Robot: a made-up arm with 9 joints. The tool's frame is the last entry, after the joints.
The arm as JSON. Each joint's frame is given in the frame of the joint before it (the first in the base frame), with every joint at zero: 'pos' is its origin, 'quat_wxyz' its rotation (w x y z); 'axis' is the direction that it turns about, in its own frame. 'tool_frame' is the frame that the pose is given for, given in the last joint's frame.
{
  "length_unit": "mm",
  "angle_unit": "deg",
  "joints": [
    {
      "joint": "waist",
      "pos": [
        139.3,
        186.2,
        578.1
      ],
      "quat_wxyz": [
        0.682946,
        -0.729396,
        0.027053,
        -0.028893
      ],
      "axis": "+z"
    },
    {
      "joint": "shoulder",
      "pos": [
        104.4,
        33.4,
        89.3
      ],
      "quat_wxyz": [
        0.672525,
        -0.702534,
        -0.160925,
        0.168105
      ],
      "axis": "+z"
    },
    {
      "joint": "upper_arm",
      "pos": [
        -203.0,
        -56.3,
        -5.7
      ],
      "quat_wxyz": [
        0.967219,
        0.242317,
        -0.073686,
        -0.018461
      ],
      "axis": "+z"
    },
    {
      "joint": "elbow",
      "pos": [
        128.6,
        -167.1,
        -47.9
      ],
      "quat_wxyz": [
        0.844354,
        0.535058,
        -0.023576,
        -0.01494
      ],
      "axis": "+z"
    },
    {
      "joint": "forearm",
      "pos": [
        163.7,
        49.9,
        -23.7
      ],
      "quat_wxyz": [
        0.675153,
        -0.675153,
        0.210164,
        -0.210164
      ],
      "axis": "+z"
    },
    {
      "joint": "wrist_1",
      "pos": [
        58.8,
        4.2,
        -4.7
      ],
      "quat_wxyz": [
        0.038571,
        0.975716,
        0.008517,
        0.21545
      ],
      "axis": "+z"
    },
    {
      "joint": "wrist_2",
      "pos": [
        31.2,
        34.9,
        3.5
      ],
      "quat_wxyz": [
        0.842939,
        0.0,
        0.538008,
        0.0
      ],
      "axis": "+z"
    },
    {
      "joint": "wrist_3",
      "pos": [
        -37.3,
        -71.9,
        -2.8
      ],
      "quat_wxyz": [
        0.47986,
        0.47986,
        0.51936,
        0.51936
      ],
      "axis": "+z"
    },
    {
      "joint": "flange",
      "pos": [
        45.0,
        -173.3,
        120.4
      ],
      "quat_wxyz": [
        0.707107,
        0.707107,
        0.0,
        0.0
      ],
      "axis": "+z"
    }
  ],
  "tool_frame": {
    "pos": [
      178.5,
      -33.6,
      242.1
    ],
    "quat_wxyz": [
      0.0,
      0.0,
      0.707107,
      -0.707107
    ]
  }
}
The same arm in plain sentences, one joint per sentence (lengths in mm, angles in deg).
The arm has nine revolute joints in a row. What follows holds with every joint at zero, and every direction is one of the base frame's. Joint 1 lies 139.3 mm along +x and 186.2 mm along +y and 578.1 mm along +z from the base frame's origin and turns about the direction (0.079101, 0.994712, -0.065501). Joint 2 lies 111.1 mm along +x and 78.4 mm along +y and 38.6 mm along -z from joint 1 and turns about the direction (-0.454309, -0.061501, -0.888718). Joint 3 lies 173.1 mm along -x and 80.4 mm along +y and 89.3 mm along +z from joint 2 and turns about the direction (-0.493616, 0.426314, -0.758024). Joint 4 lies 176.8 mm along +x and 123.3 mm along +y and 17.4 mm along +z from joint 3 and turns about +y. Joint 5 lies 106.5 mm along +x and 23.7 mm along -y and 134 mm along -z from joint 4 and turns about -z. Joint 6 lies 58.8 mm along +x and 4.2 mm along -y and 4.7 mm along +z from joint 5 and turns about the direction (0.421094, 0.071599, 0.904187). Joint 7 lies 29.8 mm along +x and 34 mm along +y and 12.7 mm along -z from joint 6 and turns about +x. Joint 8 lies 2.8 mm along -x and 68.7 mm along -y and 42.9 mm along +z from joint 7 and turns about -z. Joint 9 lies 173.3 mm along -x and 45 mm along +y and 120.4 mm along -z from joint 8 and turns about -x. The tool frame, which is the frame that the pose is given for, lies 242.1 mm along -x and 178.5 mm along +y and 33.6 mm along +z from joint 9; its axes are the base frame's turned by roll 0, pitch 0 and yaw -90 deg (as in URDF: about the fixed x, then y, then z).
